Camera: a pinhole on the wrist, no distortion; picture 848 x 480 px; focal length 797.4 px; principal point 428.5 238.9 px. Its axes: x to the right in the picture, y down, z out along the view. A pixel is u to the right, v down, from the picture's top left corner.
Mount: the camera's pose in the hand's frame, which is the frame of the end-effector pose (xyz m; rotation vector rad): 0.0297 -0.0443 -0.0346 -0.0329 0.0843 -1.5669
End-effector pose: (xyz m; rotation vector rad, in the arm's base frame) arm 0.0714 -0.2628 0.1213 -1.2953 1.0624 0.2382
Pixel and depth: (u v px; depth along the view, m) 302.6 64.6 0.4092
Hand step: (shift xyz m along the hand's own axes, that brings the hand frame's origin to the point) -0.0291 0.0066 0.3820
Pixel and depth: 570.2 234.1 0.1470
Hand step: 0.0398 -0.0752 0.1111
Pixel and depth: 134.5 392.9 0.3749
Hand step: 0.1296 0.0819 0.3382
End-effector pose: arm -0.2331 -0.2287 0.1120 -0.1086 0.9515 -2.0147
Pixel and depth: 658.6 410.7 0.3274
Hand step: 0.1246 -0.1491 0.2834
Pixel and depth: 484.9 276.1 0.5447
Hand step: 0.0957 -0.1005 0.5051
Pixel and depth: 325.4 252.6 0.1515
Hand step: 0.0436 -0.0296 0.1168
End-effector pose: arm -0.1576 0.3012 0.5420 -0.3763 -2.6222 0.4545
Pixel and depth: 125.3 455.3 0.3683
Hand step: 0.1566 0.0841 0.3296
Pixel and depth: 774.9 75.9 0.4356
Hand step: -0.0263 -0.2480 0.4000
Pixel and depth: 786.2 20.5 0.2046
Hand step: -0.0108 -0.1429 0.1705
